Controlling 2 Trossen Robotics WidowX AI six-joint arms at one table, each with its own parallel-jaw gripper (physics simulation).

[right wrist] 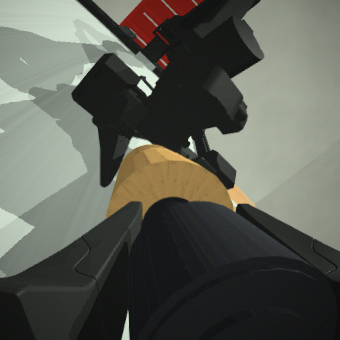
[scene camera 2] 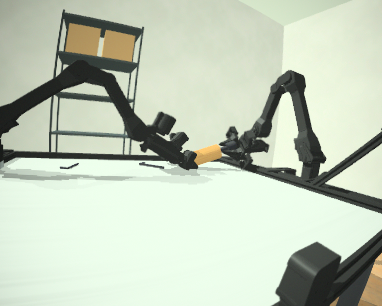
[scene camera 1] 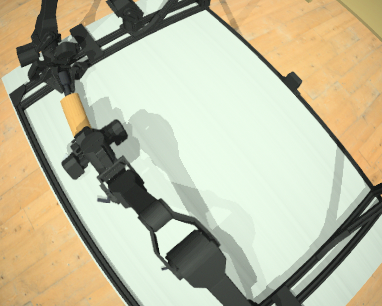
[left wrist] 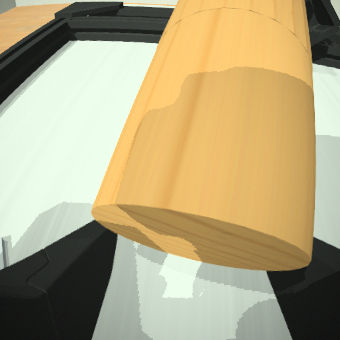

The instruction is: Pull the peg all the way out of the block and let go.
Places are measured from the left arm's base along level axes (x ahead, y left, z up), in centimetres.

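Where they show: left gripper, between the fingertips: (scene camera 2: 193,166) (left wrist: 189,227); right gripper, between the fingertips: (right wrist: 188,213) (scene camera 2: 220,148) (scene camera 1: 68,92); left arm's base, origin of its link: (right wrist: 147,56); right arm's base, origin of its link: (scene camera 2: 308,180) (scene camera 1: 132,26).
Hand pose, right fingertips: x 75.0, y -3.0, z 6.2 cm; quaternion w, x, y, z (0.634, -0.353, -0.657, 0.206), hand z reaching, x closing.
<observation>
Each offset is from my right fingertips to the top centre of the thing. Level surfaces: height alone.
The orange wooden block {dx -6.3, dy +1.9, dz +1.3 cm} (scene camera 1: 76,114) (scene camera 2: 207,154) (left wrist: 225,150) (right wrist: 170,177) is a cylinder, tilted, between the two grippers. The dark peg (scene camera 1: 64,83) (right wrist: 200,250) enters the block's end face that points to the right arm; how deep it sits inside is hidden. My right gripper (scene camera 2: 228,146) (right wrist: 188,213) is shut on the peg. My left gripper (scene camera 1: 84,134) (scene camera 2: 192,160) (left wrist: 189,227) is shut on the block's other end, one finger on each side; the fingertips are hidden behind the block in the left wrist view.
A black frame rail (scene camera 1: 70,200) (scene camera 2: 100,156) edges the white table {dz -8.1 cm} (scene camera 1: 250,150) (scene camera 2: 150,235). Two thin dark brackets {dx -53.0, dy +6.4, dz -7.5 cm} (scene camera 2: 70,166) {dx -25.0, dy +6.2, dz -7.3 cm} (scene camera 2: 151,165) show near the far edge in scene camera 2. A shelf rack (scene camera 2: 97,96) stands behind. A black camera box (scene camera 2: 310,272) is in the foreground.
</observation>
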